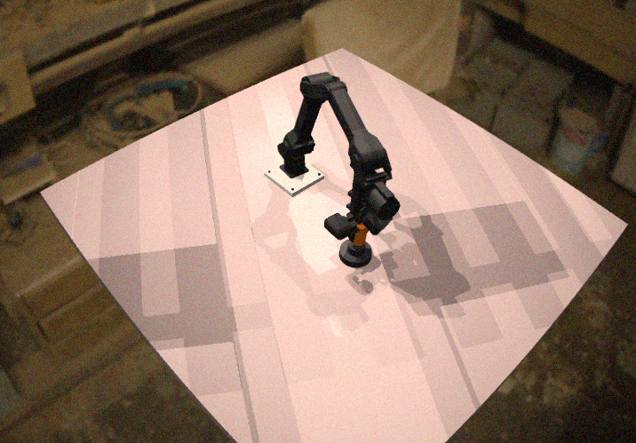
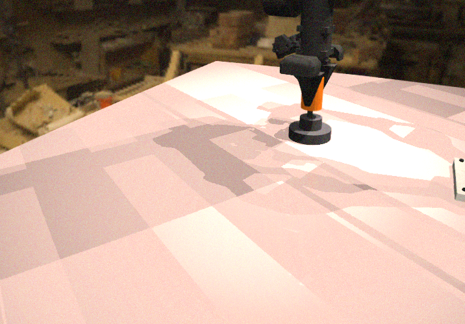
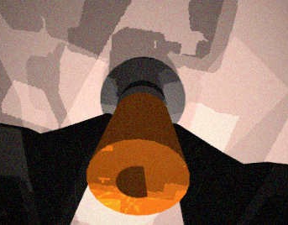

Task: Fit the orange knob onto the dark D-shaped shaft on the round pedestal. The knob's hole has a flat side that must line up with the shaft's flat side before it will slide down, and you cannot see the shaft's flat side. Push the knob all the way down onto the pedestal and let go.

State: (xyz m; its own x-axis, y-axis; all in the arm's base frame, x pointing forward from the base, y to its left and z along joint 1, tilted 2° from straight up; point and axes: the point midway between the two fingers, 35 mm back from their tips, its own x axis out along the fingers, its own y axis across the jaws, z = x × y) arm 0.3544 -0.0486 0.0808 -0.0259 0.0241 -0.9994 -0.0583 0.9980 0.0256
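Right now the orange knob is 2 cm above my gripper tip. Also, from my gripper tip: pedestal 4 cm below.
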